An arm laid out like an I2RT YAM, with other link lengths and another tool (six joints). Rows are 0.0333 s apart.
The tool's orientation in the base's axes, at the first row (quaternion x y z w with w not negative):
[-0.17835, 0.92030, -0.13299, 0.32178]
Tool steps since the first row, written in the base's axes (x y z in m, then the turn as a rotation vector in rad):
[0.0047, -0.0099, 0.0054, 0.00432, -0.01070, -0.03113]
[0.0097, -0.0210, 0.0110, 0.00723, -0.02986, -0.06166]
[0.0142, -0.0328, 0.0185, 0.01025, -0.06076, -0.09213]
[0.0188, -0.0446, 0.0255, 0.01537, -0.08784, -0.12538]
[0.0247, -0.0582, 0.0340, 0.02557, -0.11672, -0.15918]
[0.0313, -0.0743, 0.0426, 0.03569, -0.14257, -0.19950]
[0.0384, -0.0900, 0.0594, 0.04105, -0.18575, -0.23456]
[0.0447, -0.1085, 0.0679, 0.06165, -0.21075, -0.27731]
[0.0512, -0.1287, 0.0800, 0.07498, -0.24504, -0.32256]
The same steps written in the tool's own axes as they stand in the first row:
[-0.0023, -0.0120, 0.0002, 0.01824, 0.00050, 0.02774]
[-0.0044, -0.0252, 0.0006, 0.04068, -0.00649, 0.05522]
[-0.0069, -0.0397, -0.0007, 0.06787, -0.02411, 0.08425]
[-0.0091, -0.0539, -0.0015, 0.09346, -0.03779, 0.11623]
[-0.0125, -0.0707, -0.0024, 0.11639, -0.05414, 0.15212]
[-0.0153, -0.0899, -0.0026, 0.14167, -0.06539, 0.19250]
[-0.0231, -0.1118, -0.0087, 0.17473, -0.09299, 0.22810]
[-0.0247, -0.1330, -0.0087, 0.19335, -0.10514, 0.27691]
[-0.0277, -0.1572, -0.0111, 0.22247, -0.12300, 0.32417]

